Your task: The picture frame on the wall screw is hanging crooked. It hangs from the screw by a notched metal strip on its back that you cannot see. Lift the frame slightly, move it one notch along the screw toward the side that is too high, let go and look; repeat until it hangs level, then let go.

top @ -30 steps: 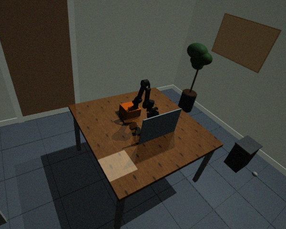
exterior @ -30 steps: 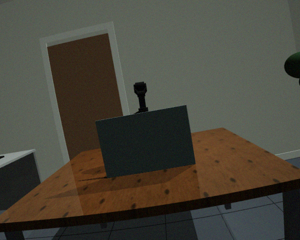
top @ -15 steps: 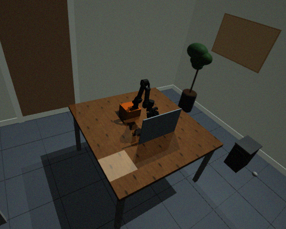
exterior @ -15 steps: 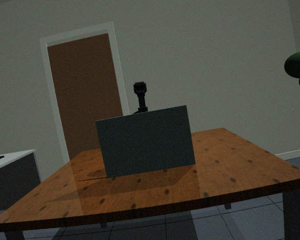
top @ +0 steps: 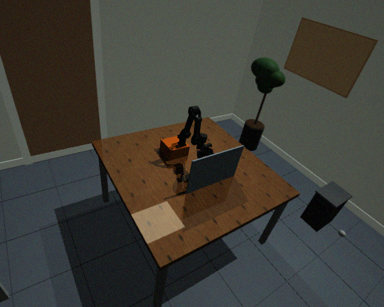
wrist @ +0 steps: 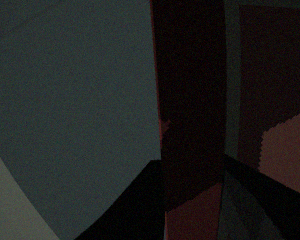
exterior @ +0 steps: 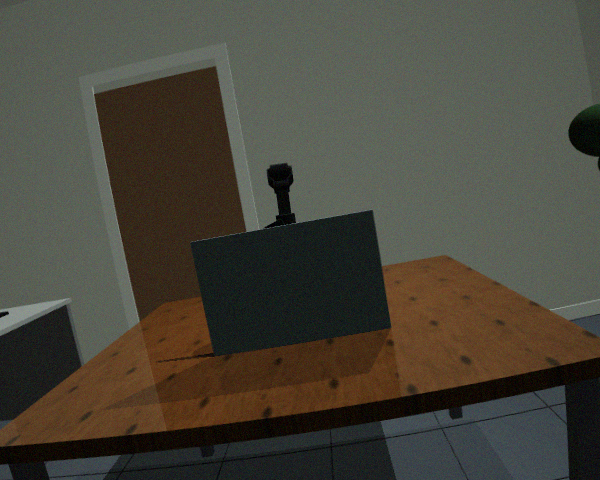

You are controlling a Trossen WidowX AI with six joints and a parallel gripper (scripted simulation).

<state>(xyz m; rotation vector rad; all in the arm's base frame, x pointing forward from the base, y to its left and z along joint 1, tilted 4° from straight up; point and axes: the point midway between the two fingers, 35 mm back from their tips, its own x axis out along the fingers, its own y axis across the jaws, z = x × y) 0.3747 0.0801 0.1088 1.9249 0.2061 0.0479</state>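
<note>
Right now the picture frame is 2 cm to the left of my gripper tip and 5 cm below it. The rest, counted from my gripper tip: grey wall panel (2 cm ahead, 1 cm to the left, 7 cm below).
</note>
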